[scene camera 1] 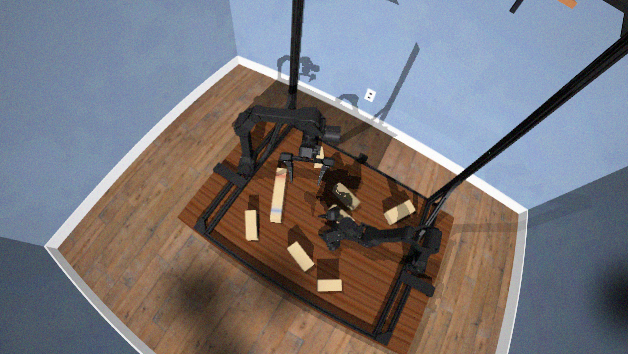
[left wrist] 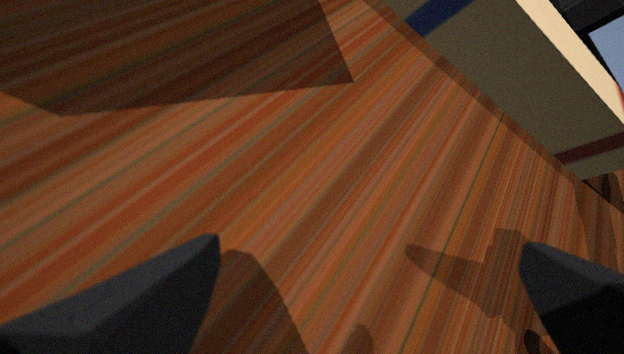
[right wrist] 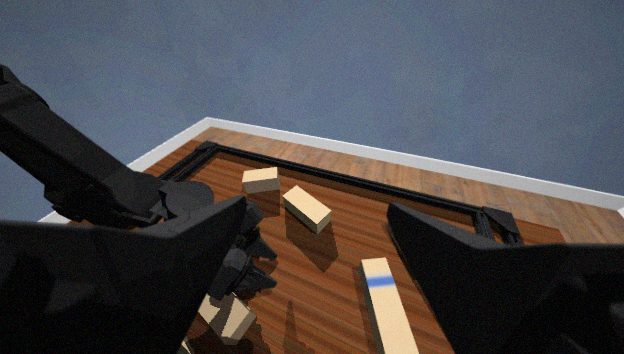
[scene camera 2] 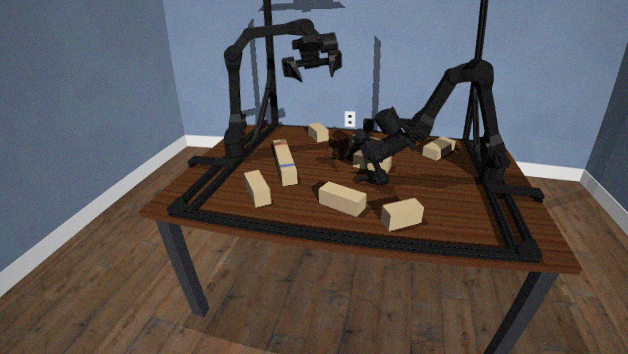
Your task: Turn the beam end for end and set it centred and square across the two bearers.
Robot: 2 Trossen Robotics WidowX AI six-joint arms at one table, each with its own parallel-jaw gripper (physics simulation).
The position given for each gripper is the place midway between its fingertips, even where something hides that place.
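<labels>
The right gripper (scene camera 2: 317, 78) is open and holding nothing, and there's a beam (scene camera 2: 287, 170) resting on the table.
</labels>
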